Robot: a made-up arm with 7 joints. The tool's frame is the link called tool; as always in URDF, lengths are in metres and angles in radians. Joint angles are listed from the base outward.
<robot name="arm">
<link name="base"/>
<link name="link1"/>
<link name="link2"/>
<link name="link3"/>
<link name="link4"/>
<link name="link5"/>
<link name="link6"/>
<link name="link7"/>
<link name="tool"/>
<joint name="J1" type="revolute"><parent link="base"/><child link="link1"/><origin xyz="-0.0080 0.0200 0.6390"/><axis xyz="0 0 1"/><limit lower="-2.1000" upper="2.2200"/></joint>
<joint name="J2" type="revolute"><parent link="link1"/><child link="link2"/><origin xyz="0.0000 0.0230 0.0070"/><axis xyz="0 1 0"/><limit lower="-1.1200" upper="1.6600"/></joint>
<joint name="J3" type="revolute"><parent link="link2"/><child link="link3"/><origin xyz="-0.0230 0.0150 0.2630"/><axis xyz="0 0 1"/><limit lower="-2.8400" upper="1.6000"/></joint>
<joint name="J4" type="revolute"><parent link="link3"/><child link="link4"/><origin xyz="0.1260 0.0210 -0.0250"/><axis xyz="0 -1 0"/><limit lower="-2.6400" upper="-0.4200"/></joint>
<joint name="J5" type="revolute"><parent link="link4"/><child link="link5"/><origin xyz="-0.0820 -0.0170 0.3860"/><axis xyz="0 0 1"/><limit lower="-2.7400" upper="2.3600"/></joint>
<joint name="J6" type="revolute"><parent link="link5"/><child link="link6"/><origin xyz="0.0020 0.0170 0.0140"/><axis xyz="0 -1 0"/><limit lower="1.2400" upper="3.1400"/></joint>
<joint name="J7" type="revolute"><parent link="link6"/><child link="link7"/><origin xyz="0.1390 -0.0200 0.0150"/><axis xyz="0 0 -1"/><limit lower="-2.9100" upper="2.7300"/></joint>
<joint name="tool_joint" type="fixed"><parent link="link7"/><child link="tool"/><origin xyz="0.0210 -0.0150 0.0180" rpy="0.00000 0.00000 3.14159"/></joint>
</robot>
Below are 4 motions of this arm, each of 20 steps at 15 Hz.
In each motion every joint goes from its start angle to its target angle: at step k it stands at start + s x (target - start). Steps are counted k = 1, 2, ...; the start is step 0. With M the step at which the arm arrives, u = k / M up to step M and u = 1 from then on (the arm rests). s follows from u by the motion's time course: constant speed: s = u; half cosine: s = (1 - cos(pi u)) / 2; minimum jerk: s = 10 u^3 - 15 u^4 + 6 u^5.
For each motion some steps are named. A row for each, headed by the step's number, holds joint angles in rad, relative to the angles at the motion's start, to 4 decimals.
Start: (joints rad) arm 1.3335 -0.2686 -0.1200 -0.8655 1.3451 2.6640 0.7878
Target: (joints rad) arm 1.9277 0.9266 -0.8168 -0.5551 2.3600 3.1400 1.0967
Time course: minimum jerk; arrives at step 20
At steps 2, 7, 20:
2: 0.0051 0.0102 -0.0060 0.0027 0.0087 0.0041 0.0026
7: 0.1397 0.2811 -0.1639 0.0730 0.2387 0.1119 0.0726
20: 0.5942 1.1952 -0.6968 0.3104 1.0149 0.4760 0.3089

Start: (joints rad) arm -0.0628 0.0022 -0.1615 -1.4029 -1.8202 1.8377 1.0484
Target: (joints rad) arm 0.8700 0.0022 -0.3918 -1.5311 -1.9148 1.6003 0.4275
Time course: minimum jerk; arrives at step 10
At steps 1, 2, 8, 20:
1: 0.0080 0.0000 -0.0020 -0.0011 -0.0008 -0.0020 -0.0053
2: 0.0540 0.0000 -0.0133 -0.0074 -0.0055 -0.0138 -0.0360
8: 0.8788 0.0000 -0.2170 -0.1208 -0.0891 -0.2236 -0.5849
20: 0.9328 0.0000 -0.2303 -0.1282 -0.0946 -0.2374 -0.6209

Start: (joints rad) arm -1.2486 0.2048 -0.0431 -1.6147 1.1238 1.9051 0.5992
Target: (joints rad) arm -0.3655 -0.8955 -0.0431 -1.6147 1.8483 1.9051 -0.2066
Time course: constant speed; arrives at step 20
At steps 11, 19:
11: 0.4857 -0.6052 0.0000 0.0000 0.3985 0.0000 -0.4432
19: 0.8389 -1.0453 0.0000 0.0000 0.6883 0.0000 -0.7655

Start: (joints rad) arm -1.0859 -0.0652 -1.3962 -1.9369 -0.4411 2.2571 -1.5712
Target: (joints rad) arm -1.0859 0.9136 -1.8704 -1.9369 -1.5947 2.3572 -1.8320
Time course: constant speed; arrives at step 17
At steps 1, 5, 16, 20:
1: 0.0000 0.0576 -0.0279 0.0000 -0.0679 0.0059 -0.0153
5: 0.0000 0.2879 -0.1395 0.0000 -0.3393 0.0294 -0.0767
16: 0.0000 0.9212 -0.4463 0.0000 -1.0857 0.0942 -0.2455
20: 0.0000 0.9788 -0.4742 0.0000 -1.1536 0.1001 -0.2608

